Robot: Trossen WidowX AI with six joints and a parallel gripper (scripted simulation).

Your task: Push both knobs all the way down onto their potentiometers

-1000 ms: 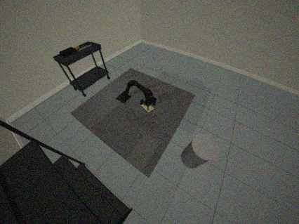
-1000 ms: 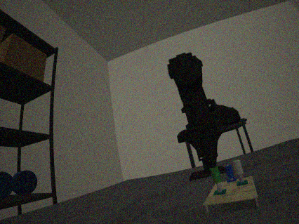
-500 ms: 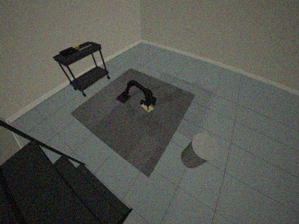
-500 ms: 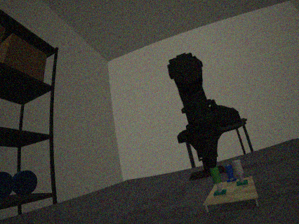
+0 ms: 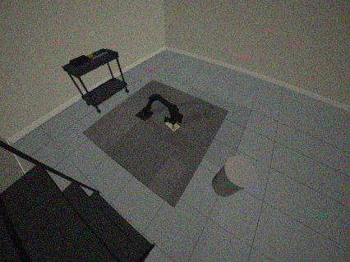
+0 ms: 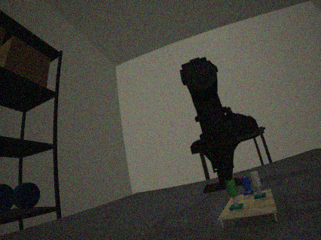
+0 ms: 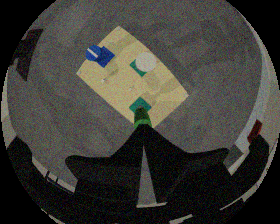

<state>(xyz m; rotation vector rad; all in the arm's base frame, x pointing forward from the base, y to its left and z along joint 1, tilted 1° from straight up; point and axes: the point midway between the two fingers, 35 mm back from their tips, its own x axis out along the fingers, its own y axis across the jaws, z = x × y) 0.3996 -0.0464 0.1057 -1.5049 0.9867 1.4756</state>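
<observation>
The green knob is 2 cm below my gripper tip. Also, from my gripper tip: blue knob 8 cm behind, 5 cm to the left, 3 cm below.
</observation>
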